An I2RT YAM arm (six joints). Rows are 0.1 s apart.
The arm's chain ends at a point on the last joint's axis. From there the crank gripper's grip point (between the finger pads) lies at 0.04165 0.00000 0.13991 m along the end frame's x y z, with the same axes.
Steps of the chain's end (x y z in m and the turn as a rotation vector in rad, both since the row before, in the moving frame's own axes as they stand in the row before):
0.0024, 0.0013, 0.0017, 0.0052, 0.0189, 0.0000
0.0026, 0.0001, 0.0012, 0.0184, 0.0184, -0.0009
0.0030, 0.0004, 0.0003, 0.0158, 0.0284, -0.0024
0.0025, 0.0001, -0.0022, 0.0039, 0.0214, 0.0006
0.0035, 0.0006, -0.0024, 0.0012, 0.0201, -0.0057
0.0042, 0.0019, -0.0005, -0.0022, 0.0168, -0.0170
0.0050, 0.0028, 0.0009, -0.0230, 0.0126, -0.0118
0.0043, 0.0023, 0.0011, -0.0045, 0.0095, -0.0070
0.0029, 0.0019, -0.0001, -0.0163, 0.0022, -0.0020
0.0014, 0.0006, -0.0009, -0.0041, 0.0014, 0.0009
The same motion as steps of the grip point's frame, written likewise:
0.0050, 0.0006, 0.0009, 0.0052, 0.0189, 0.0000
0.0052, -0.0025, 0.0004, 0.0184, 0.0184, -0.0009
0.0070, -0.0019, -0.0010, 0.0158, 0.0284, -0.0024
0.0055, -0.0004, -0.0031, 0.0039, 0.0214, 0.0006
0.0063, 0.0002, -0.0033, 0.0012, 0.0201, -0.0057
0.0065, 0.0015, -0.0012, -0.0022, 0.0168, -0.0170
0.0068, 0.0055, 0.0003, -0.0230, 0.0126, -0.0118
0.0056, 0.0026, 0.0007, -0.0045, 0.0095, -0.0070
0.0032, 0.0041, -0.0002, -0.0163, 0.0022, -0.0020
0.0016, 0.0012, -0.0010, -0.0041, 0.0014, 0.0009

